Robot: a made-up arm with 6 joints.
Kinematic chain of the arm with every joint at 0, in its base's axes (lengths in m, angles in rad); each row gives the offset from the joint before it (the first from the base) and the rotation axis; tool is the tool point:
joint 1: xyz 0 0 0.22 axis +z
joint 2: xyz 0 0 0 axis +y
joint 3: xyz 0 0 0.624 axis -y
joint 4: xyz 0 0 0 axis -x
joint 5: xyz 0.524 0 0 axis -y
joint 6: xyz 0 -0.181 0 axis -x
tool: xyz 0 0 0
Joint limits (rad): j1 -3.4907..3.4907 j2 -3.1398..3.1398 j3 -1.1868..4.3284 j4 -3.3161..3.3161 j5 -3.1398..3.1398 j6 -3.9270..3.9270
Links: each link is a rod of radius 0.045 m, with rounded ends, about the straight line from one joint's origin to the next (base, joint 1, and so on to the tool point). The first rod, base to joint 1, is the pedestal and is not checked.
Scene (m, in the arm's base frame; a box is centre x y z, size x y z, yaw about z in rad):
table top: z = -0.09
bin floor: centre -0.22 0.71 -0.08 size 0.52 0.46 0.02 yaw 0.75
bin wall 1: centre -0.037 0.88 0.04 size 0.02 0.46 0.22 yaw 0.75
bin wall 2: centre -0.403 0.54 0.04 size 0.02 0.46 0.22 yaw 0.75
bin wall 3: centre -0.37 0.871 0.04 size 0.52 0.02 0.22 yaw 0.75
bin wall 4: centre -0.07 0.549 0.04 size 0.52 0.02 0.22 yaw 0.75
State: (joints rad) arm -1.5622 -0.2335 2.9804 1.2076 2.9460 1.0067
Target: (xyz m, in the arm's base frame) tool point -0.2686 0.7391 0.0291
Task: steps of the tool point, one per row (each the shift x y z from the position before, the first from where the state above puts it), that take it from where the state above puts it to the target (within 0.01 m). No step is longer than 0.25 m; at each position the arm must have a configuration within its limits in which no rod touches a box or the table.
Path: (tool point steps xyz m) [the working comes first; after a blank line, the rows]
Joints at the target: -1.3134 -1.0611 2.8954 1.1640 2.9460 1.0067
Straight joint move there: clear.

1: -0.0650 0.0854 -0.1802
2: -0.0709 0.0295 -0.2017
3: -0.0628 -0.0300 -0.2095

